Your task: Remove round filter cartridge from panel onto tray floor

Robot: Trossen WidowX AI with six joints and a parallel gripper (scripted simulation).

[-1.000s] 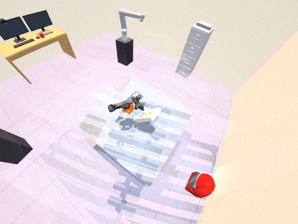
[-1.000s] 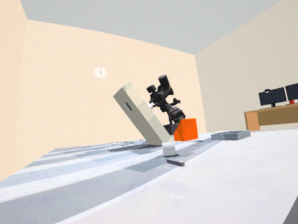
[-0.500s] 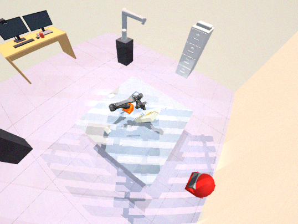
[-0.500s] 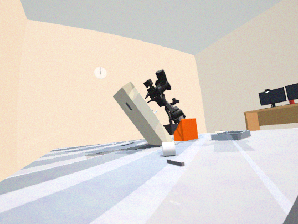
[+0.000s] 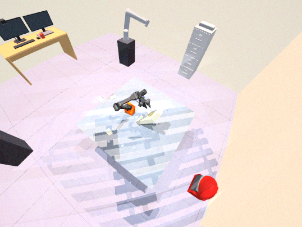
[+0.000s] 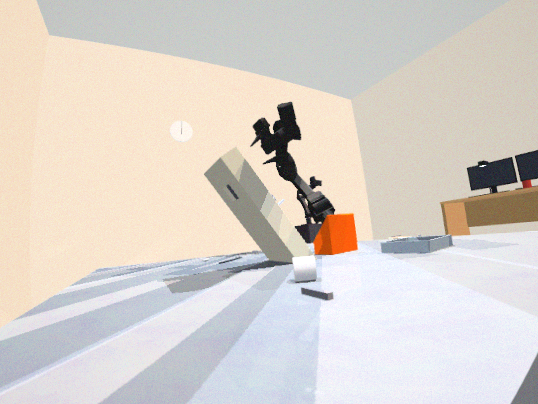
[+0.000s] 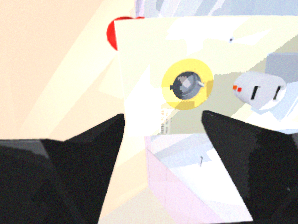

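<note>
Now: the filter cartridge 15 cm below my gripper tip and 2 cm behind it. The rest, counted from my gripper tip: beige service panel: 18 cm below, 2 cm ahead; shallow grey tray: 34 cm below, 34 cm behind, 31 cm to the left.
</note>
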